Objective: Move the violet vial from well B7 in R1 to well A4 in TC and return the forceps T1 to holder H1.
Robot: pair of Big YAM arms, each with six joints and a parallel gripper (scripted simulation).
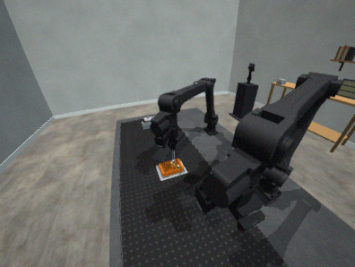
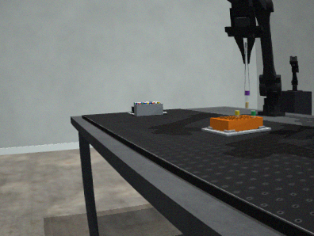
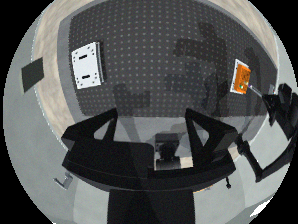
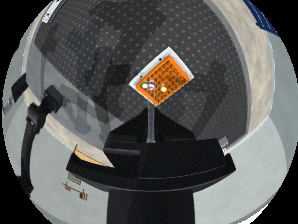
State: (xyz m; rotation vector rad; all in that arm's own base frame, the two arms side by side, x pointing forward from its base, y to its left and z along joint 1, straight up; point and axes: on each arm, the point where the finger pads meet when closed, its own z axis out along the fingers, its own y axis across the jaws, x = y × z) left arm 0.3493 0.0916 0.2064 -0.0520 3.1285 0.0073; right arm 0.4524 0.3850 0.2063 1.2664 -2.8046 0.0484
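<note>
My right gripper is now 10 mm short of the orange tube carrier, 40 mm to the left of it and 170 mm above it.
</note>
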